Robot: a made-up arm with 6 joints. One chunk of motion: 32 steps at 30 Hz.
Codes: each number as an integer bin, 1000 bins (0 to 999) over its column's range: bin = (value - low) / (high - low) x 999, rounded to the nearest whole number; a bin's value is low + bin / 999 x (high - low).
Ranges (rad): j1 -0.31..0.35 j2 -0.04..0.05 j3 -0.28..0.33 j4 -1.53..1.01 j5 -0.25..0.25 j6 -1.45..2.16
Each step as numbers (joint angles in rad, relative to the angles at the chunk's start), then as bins.
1 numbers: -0.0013 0.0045 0.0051 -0.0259 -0.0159 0.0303
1 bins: 467 494 467 592 468 410
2 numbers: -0.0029 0.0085 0.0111 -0.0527 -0.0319 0.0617
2 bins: 465 538 477 581 436 418
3 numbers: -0.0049 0.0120 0.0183 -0.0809 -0.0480 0.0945
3 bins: 462 577 489 570 404 427
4 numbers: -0.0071 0.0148 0.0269 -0.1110 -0.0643 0.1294
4 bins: 458 608 503 558 371 437
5 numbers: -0.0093 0.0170 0.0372 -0.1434 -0.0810 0.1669
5 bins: 455 633 519 545 338 447
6 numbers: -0.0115 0.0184 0.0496 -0.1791 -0.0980 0.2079
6 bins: 452 648 540 531 304 459
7 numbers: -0.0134 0.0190 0.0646 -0.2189 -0.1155 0.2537
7 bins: 449 655 564 516 269 471
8 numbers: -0.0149 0.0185 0.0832 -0.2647 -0.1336 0.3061
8 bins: 447 649 595 498 233 486
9 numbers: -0.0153 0.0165 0.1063 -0.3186 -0.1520 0.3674
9 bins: 446 627 633 476 196 503
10 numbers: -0.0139 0.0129 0.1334 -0.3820 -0.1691 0.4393
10 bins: 448 587 677 452 162 523
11 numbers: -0.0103 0.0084 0.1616 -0.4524 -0.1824 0.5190
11 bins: 454 537 723 424 135 545
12 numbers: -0.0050 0.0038 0.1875 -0.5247 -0.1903 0.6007
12 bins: 462 486 766 395 119 567
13 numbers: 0.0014 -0.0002 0.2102 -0.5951 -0.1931 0.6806
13 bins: 471 442 803 368 114 590
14 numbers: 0.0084 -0.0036 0.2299 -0.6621 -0.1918 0.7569
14 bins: 482 404 835 341 116 611
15 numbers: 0.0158 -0.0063 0.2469 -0.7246 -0.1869 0.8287
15 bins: 493 374 863 317 126 631
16 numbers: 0.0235 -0.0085 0.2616 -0.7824 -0.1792 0.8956
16 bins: 505 350 887 294 141 649
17 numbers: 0.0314 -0.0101 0.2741 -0.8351 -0.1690 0.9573
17 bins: 517 332 907 273 162 666
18 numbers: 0.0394 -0.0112 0.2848 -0.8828 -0.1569 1.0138
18 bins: 529 320 925 255 186 682
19 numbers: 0.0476 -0.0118 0.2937 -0.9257 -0.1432 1.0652
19 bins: 541 313 940 238 213 696
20 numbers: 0.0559 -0.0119 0.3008 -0.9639 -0.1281 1.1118
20 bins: 554 312 951 223 244 709
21 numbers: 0.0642 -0.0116 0.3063 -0.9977 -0.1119 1.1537
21 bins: 566 315 960 209 276 721
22 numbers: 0.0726 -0.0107 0.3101 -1.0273 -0.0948 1.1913
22 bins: 579 325 966 198 310 731
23 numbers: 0.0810 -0.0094 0.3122 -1.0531 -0.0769 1.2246
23 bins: 592 340 970 188 346 740
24 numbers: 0.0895 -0.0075 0.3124 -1.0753 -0.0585 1.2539
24 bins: 605 361 970 179 383 748
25 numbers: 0.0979 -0.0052 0.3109 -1.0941 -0.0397 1.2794
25 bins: 617 386 968 171 420 755
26 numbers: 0.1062 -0.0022 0.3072 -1.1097 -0.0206 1.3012
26 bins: 630 420 962 165 458 761
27 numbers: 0.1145 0.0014 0.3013 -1.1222 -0.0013 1.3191
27 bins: 643 460 952 160 497 766
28 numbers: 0.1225 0.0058 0.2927 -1.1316 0.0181 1.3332
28 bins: 655 508 938 157 536 770
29 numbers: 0.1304 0.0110 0.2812 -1.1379 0.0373 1.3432
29 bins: 667 566 919 154 574 773
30 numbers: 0.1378 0.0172 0.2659 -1.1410 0.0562 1.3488
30 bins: 678 635 894 153 612 775
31 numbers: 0.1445 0.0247 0.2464 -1.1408 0.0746 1.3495
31 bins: 688 718 862 153 649 775
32 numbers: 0.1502 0.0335 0.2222 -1.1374 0.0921 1.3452
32 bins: 697 816 822 154 684 774
